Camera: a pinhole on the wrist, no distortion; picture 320 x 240 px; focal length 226.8 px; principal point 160.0 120.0 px. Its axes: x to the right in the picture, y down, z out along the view. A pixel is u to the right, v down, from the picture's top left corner.
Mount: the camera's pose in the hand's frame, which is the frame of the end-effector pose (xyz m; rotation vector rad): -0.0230 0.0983 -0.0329 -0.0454 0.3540 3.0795
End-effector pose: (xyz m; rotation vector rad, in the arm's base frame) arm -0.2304 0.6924 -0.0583 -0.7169 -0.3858 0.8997
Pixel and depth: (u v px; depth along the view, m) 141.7 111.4 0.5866
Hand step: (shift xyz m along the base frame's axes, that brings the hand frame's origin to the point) -0.4492 0.3275 0.2006
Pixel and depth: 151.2 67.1 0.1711
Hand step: -0.1842 0.1077 -0.0362
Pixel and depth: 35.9 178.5 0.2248
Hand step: -0.1160 0.1930 0.0825
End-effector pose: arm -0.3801 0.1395 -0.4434 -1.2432 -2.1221 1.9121
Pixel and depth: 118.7 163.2 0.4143
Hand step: -0.1653 -0.3091 -0.2101
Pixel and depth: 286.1 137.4 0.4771
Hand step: 0.0820 -0.5373 -0.1174
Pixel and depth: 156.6 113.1 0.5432
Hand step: -0.1061 -0.4389 -0.3095
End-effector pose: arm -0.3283 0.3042 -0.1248 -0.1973 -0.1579 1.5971
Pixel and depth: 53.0 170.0 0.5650
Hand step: -0.2238 0.2319 0.5125
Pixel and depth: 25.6 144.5 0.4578
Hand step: -0.2443 0.2383 0.3833
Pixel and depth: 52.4 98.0 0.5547
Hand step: -0.3796 0.2294 0.4250
